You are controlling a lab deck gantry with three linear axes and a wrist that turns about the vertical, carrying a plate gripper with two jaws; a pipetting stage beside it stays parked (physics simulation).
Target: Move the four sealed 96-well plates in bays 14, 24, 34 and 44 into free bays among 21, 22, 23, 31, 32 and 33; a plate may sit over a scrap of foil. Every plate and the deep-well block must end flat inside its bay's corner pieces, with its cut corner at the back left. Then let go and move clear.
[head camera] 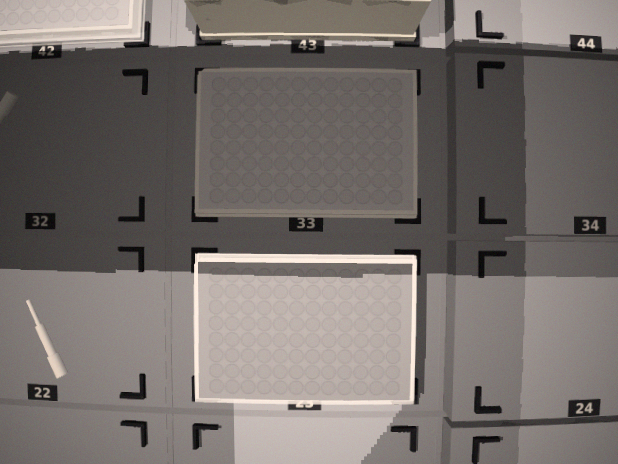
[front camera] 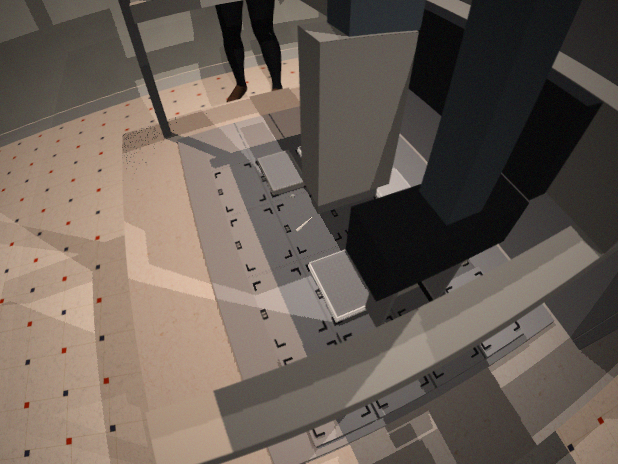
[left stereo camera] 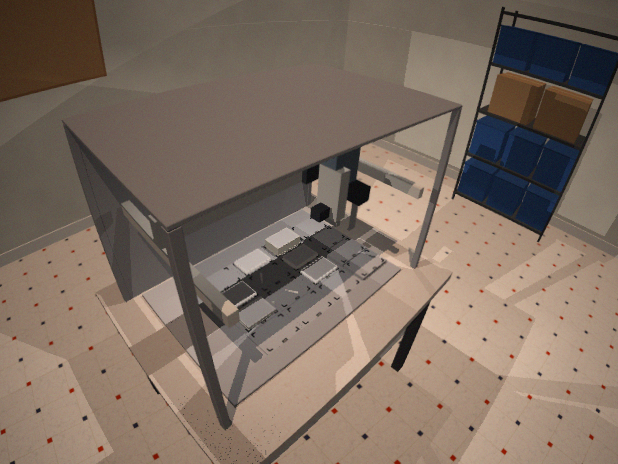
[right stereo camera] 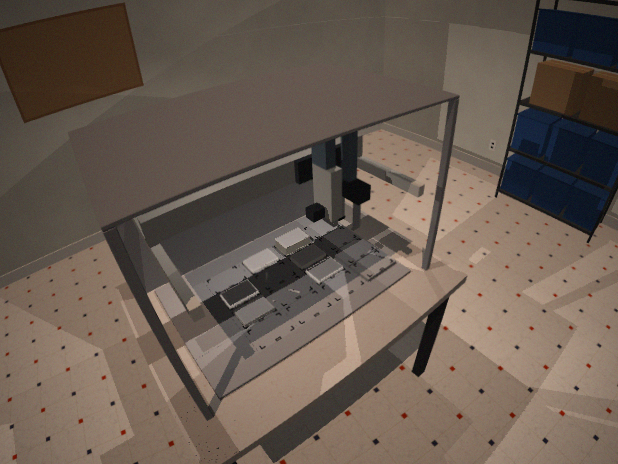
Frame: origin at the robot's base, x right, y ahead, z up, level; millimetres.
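Seen in the pictures: gripper, fingertip midpoint: [front camera: 401, 304] [left stereo camera: 342, 223] [right stereo camera: 348, 223]; robot's base, link origin: [front camera: 216, 174] [left stereo camera: 269, 350] [right stereo camera: 261, 348].
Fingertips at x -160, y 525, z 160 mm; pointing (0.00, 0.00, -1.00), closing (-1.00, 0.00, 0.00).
Offsets run from my fingertips to a thing's top centre. "pt": to the spot under its first point.
Sealed plates lie in bay 33 @[pt dx -95, dy -133, dz -146 mm] [head camera: 306, 142] [left stereo camera: 300, 256] [right stereo camera: 308, 256] and bay 23 @[pt dx +9, dy -133, dz -146 mm] [head camera: 305, 330] [front camera: 338, 285] [left stereo camera: 320, 270] [right stereo camera: 325, 269]; both look flat. The bay 23 plate overlaps its label in the head view. Other plates lie in bay 31 @[pt dx -88, dy -452, dz -145 mm] [left stereo camera: 239, 294] [right stereo camera: 239, 293] and bay 21 @[pt dx +13, dy -452, dz -146 mm] [front camera: 281, 171] [left stereo camera: 256, 313] [right stereo camera: 255, 311]. The deep-well block @[dx -204, dy -133, dz -118 mm] [head camera: 307, 19] [left stereo camera: 283, 241] [right stereo camera: 293, 241] stands in bay 43. Bays 24 and 34 hold no plate. Cut corners are too small to tell. My gripper [front camera: 410, 306] is open, raised at the deck's right side, with no plate between its jaws.
Another white plate @[dx -204, dy -297, dz -146 mm] [head camera: 65, 15] [left stereo camera: 252, 261] [right stereo camera: 261, 260] lies in bay 42. A loose pipette tip @[pt dx +23, dy -289, dz -155 mm] [head camera: 47, 342] [front camera: 304, 223] lies in bay 22, and part of another @[pt dx -122, dy -317, dz -154 mm] [head camera: 7, 104] shows in bay 32. The grey pipetting stage [front camera: 355, 120] [left stereo camera: 332, 192] [right stereo camera: 328, 192] hangs beside my gripper.
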